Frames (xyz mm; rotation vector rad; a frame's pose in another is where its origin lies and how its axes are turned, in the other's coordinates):
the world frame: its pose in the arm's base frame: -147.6 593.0 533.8 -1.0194 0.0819 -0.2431
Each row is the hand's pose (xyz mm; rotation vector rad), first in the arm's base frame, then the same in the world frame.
Working: the arm's base frame: its pose in the world frame: 260.6 181.9 -746.6 1.0194 -0.0819 0.2431

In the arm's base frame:
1: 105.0 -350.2 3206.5 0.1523 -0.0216 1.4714
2: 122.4 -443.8 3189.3 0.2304 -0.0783 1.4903
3: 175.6 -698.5 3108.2 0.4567 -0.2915 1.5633
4: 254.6 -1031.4 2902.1 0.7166 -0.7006 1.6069
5: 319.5 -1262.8 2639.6 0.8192 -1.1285 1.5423
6: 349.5 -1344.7 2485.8 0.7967 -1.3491 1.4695
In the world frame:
1: 591.3 -2704.2 659.3 0.9426 -0.8498 1.5861
2: 629.7 -2733.5 575.5 1.0221 -0.9100 1.5879
3: 738.5 -2783.1 330.6 1.2466 -1.1467 1.5805
4: 885.3 -2761.2 -40.3 1.5077 -1.5730 1.4309
5: 991.6 -2642.9 -358.7 1.6092 -1.9673 1.1233
6: 1033.3 -2548.0 -502.0 1.5822 -2.1431 0.9121

